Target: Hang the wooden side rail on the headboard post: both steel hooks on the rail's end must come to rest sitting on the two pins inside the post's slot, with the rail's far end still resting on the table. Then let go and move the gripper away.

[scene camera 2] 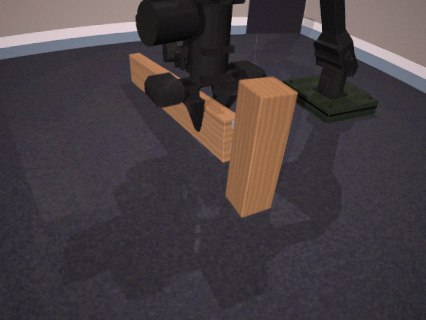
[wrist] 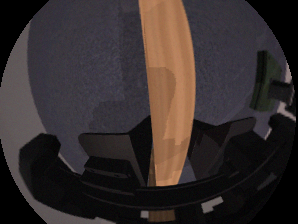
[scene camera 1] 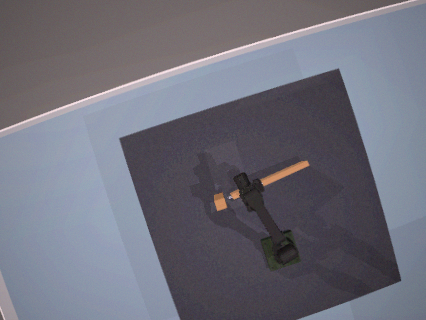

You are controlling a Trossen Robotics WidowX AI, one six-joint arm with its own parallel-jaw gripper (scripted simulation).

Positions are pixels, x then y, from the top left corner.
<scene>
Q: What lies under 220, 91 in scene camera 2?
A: My gripper.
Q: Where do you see a wooden side rail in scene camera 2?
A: At 216, 133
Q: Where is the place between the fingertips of my gripper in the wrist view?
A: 162, 117
</scene>
